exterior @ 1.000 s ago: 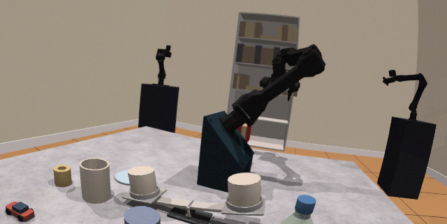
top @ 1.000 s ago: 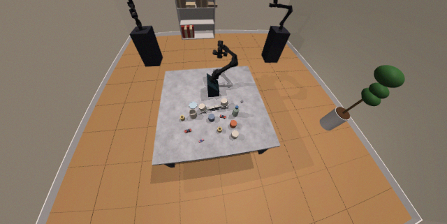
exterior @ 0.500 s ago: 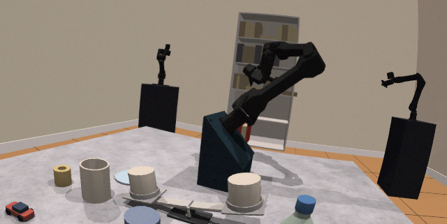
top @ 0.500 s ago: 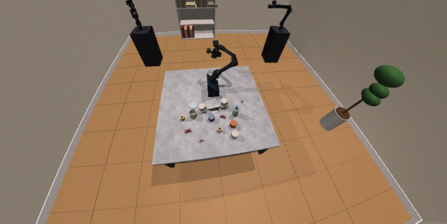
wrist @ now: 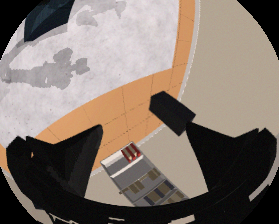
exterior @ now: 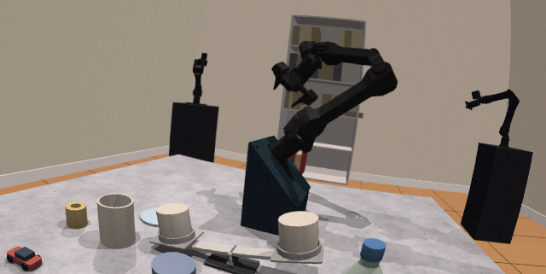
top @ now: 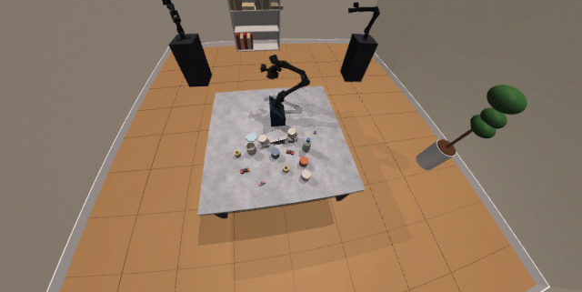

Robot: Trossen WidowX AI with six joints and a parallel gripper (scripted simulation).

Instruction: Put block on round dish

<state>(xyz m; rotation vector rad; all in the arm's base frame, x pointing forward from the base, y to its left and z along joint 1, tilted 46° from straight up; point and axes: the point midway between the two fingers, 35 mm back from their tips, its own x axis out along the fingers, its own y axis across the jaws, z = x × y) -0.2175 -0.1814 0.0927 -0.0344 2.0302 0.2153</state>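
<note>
Now: the block 55 cm ahead of my gripper tip, 2 cm to the right of it and 31 cm below it. The rest, counted from my gripper tip: pale blue round dish (48 cm ahead, 15 cm to the right, 35 cm below); then balance (54 cm ahead, 11 cm to the left, 31 cm below); then open beige cylinder (63 cm ahead, 13 cm to the right, 31 cm below).
</note>
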